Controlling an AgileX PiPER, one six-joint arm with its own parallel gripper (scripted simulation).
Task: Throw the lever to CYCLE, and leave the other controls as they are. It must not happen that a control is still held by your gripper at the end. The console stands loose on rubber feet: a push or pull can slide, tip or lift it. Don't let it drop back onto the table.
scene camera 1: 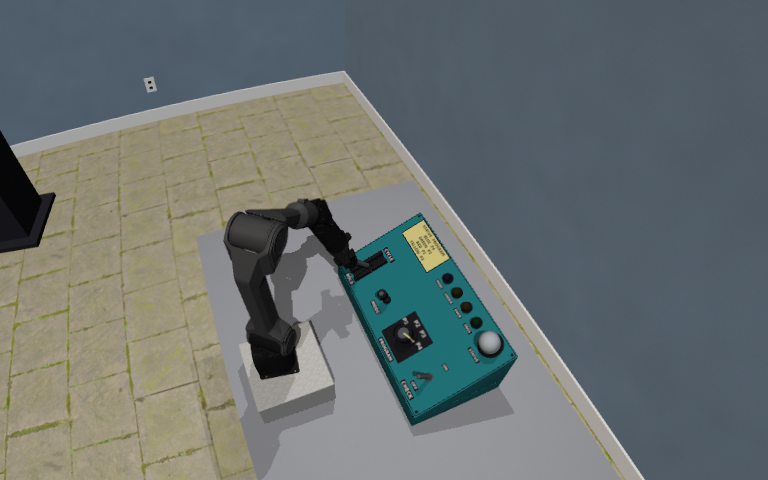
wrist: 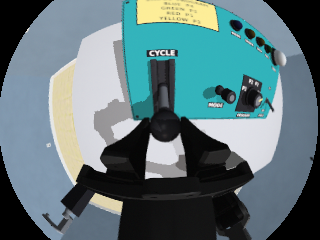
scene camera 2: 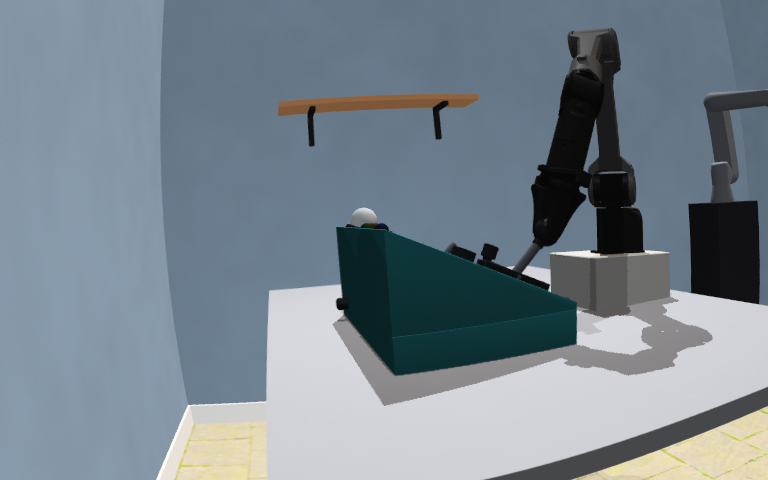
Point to a teal sloped console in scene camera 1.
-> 410,263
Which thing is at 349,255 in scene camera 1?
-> My gripper.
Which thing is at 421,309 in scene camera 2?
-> A teal sloped console.
